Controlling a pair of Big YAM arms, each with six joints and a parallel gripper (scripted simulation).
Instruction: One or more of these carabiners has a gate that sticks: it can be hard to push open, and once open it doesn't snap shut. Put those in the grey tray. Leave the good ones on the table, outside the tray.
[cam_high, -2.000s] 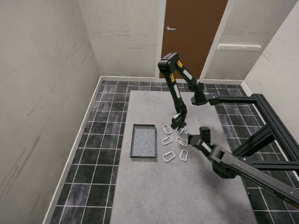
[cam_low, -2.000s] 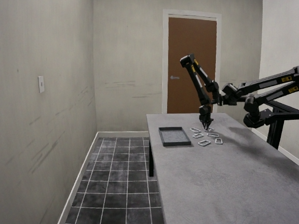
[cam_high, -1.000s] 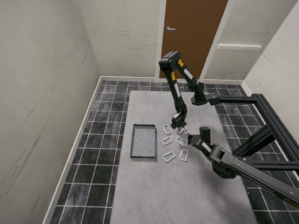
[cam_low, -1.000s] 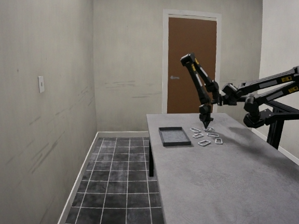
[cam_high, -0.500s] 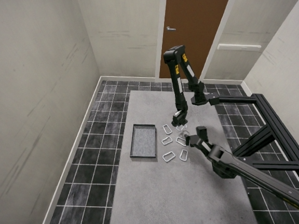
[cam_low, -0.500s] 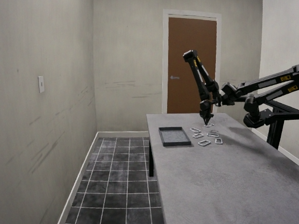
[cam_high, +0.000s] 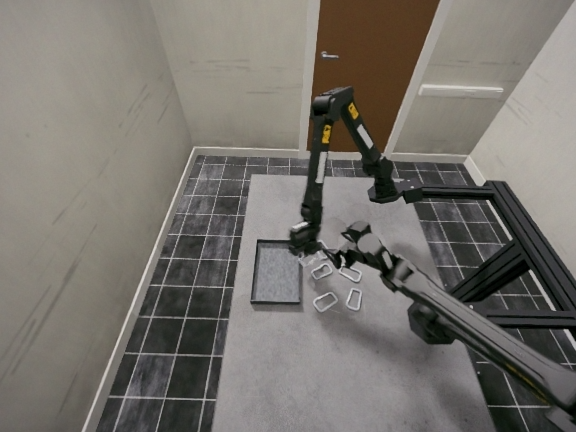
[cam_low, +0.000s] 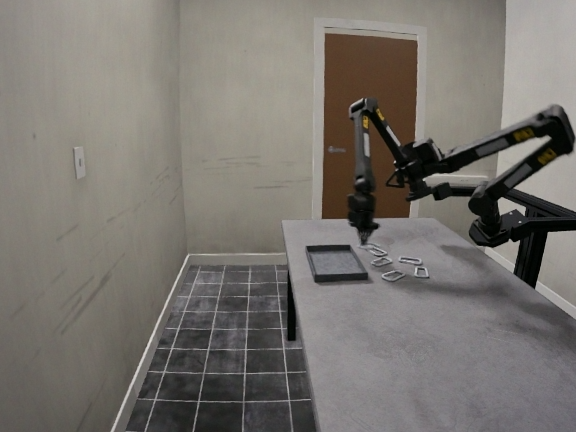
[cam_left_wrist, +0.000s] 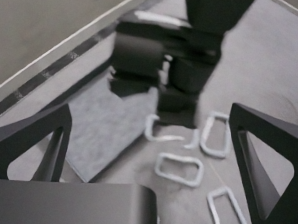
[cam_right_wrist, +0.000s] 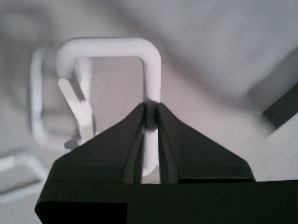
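Right now my right hand is 12 cm short of the grey tray, 6 cm above it and 4 cm to the right of it.
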